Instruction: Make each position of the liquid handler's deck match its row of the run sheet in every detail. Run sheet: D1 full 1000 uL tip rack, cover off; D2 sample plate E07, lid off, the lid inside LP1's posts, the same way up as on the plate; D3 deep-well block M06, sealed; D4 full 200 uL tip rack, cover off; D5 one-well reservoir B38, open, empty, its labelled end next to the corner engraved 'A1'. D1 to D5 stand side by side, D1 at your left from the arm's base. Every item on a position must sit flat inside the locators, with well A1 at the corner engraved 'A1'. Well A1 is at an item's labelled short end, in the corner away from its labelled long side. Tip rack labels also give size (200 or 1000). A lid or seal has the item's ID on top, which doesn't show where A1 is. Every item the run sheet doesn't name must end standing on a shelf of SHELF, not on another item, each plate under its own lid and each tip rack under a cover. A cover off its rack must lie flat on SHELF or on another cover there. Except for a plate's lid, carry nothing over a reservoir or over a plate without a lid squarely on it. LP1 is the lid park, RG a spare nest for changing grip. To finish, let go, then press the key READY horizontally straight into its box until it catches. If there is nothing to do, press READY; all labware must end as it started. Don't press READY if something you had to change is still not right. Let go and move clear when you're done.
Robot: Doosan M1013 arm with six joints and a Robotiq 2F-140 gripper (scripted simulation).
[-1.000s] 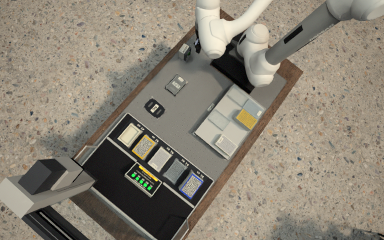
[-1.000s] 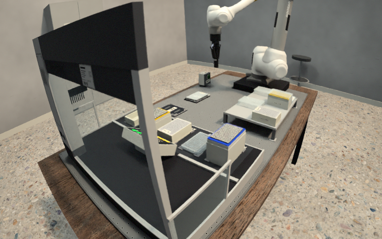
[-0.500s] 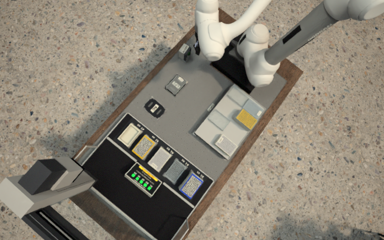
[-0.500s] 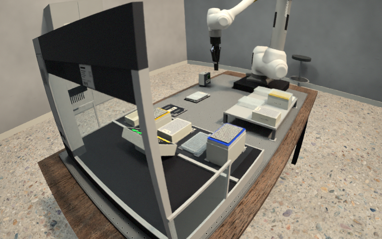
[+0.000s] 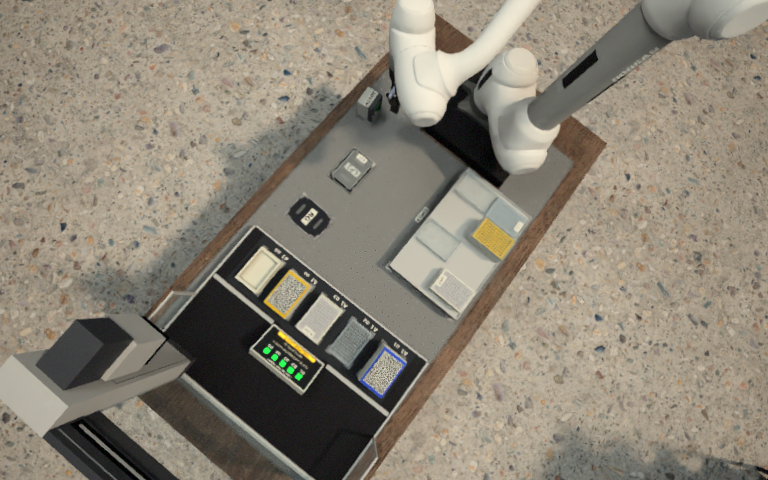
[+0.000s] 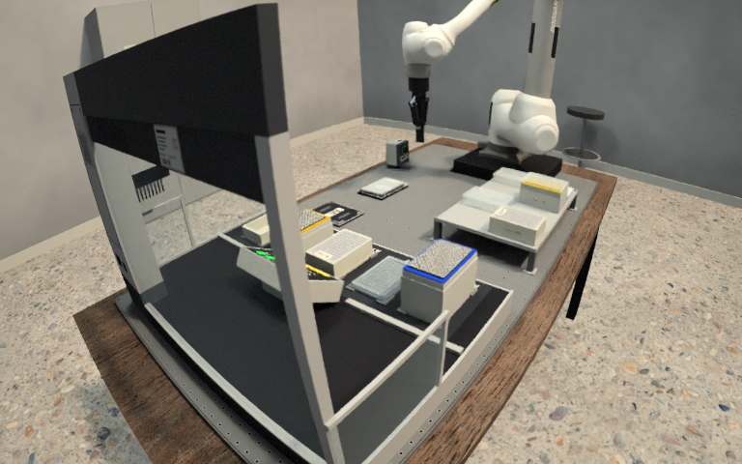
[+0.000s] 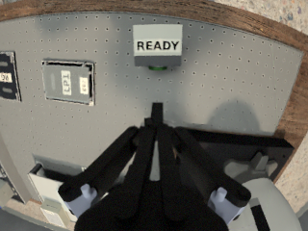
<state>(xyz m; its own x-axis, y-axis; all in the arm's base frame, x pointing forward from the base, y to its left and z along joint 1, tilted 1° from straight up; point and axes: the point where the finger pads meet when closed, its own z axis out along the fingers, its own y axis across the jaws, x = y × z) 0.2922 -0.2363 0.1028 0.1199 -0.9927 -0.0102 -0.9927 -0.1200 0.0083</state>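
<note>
The ready key box is 10 mm ahead of my hand, 80 mm to the right of it and 80 mm below it. Also, from my hand: shelf (200 mm ahead, 460 mm to the left, 90 mm below); then spare nest RG (460 mm ahead, 10 mm to the right, 140 mm below); then clear lid (230 mm ahead, 130 mm below).
</note>
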